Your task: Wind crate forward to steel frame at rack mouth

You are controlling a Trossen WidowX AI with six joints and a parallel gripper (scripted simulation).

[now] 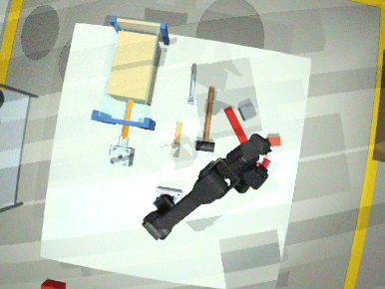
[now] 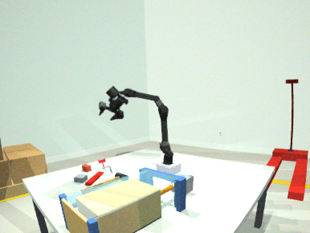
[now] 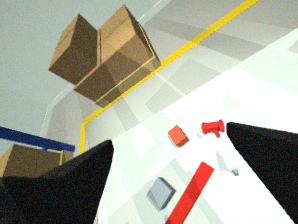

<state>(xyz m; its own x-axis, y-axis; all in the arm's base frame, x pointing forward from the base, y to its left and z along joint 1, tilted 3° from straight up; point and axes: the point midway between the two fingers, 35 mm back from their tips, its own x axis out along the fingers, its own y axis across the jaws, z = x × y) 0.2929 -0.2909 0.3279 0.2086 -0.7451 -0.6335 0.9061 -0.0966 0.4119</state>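
My gripper tip is 370 mm above the winch handle, 80 mm to the left of it and 10 mm past it. Round my gripper tip: grey block: 380 mm below, 230 mm ahead, 10 mm to the left; then red bar: 390 mm below, 140 mm ahead, 40 mm to the left; then red grip: 360 mm below, 120 mm to the right, 10 mm behind.
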